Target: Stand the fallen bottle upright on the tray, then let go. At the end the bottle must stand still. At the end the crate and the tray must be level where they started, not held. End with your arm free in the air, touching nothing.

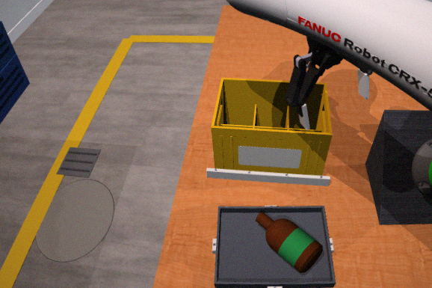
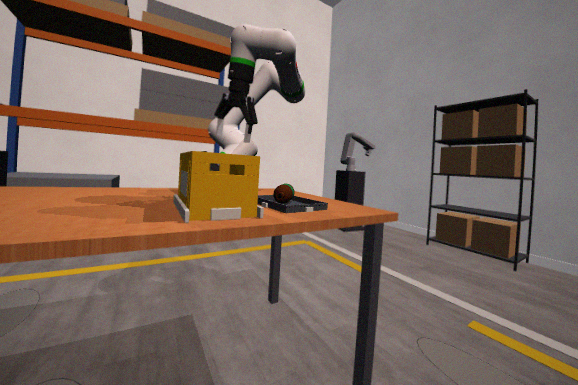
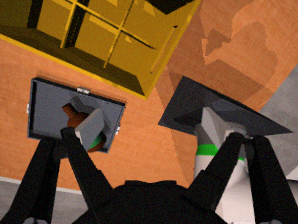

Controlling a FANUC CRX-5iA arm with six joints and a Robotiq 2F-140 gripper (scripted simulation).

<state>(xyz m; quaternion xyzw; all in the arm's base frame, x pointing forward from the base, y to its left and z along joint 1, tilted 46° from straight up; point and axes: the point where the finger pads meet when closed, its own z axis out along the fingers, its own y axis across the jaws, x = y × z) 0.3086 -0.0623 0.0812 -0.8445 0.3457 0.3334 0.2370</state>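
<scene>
Right now the bottle is 6 cm ahead of my hand, 20 cm to the left of it and 21 cm below it. From my hand the other things lie so: yellow crate: 14 cm ahead, 7 cm to the right, 17 cm below; tray: 8 cm ahead, 21 cm to the left, 24 cm below.
</scene>
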